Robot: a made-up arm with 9 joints. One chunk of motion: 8 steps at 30 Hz.
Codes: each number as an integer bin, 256 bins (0 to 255) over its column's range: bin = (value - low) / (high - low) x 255, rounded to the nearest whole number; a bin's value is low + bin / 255 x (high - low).
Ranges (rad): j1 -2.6..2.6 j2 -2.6..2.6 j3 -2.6..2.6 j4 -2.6..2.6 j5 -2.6..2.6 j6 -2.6..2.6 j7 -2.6..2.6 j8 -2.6..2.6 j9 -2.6..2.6
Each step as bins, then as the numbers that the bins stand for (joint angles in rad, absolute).
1 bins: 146 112 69 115 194 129 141 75 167
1 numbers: 0.3773 -0.3161 -1.1929 -0.2549 1.3561 0.0306 0.2753 -1.0706 0.8055
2 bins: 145 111 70 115 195 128 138 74 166
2 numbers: 0.3569 -0.3365 -1.1725 -0.2549 1.3765 0.0102 0.2141 -1.0910 0.7851
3 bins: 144 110 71 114 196 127 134 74 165
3 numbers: 0.3365 -0.3569 -1.1522 -0.2753 1.3969 -0.0102 0.1325 -1.0910 0.7647
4 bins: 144 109 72 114 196 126 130 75 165
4 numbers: 0.3365 -0.3773 -1.1318 -0.2753 1.3969 -0.0306 0.0510 -1.0706 0.7647
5 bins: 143 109 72 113 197 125 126 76 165
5 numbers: 0.3161 -0.3773 -1.1318 -0.2957 1.4173 -0.0510 -0.0306 -1.0502 0.7647
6 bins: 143 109 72 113 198 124 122 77 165
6 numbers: 0.3161 -0.3773 -1.1318 -0.2957 1.4376 -0.0714 -0.1122 -1.0298 0.7647
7 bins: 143 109 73 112 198 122 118 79 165
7 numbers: 0.3161 -0.3773 -1.1114 -0.3161 1.4376 -0.1122 -0.1937 -0.9890 0.7647
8 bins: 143 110 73 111 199 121 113 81 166
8 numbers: 0.3161 -0.3569 -1.1114 -0.3365 1.4580 -0.1325 -0.2957 -0.9482 0.7851
